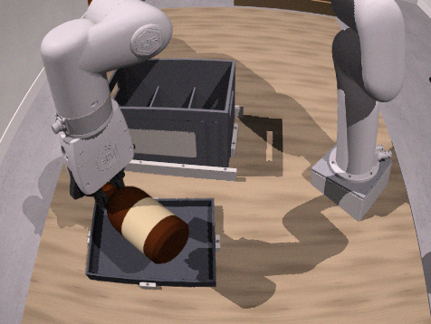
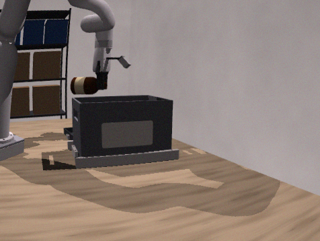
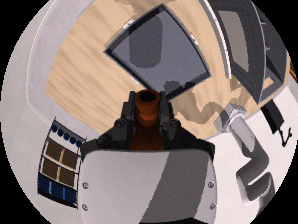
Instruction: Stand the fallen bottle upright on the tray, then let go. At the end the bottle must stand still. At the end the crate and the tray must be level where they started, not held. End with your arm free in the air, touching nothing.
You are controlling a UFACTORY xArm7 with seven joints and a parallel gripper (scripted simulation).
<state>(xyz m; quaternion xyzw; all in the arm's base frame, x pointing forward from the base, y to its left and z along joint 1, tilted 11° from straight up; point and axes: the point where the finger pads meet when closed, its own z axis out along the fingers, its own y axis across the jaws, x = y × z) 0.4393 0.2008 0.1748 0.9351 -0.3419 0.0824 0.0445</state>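
Right now the brown bottle is 4 cm to the left of my hand and 4 cm behind it. The rest, counted from my hand: dark crate (31 cm to the right, 12 cm below, 6 cm behind); then tray (19 cm below, 3 cm to the right, 3 cm behind).
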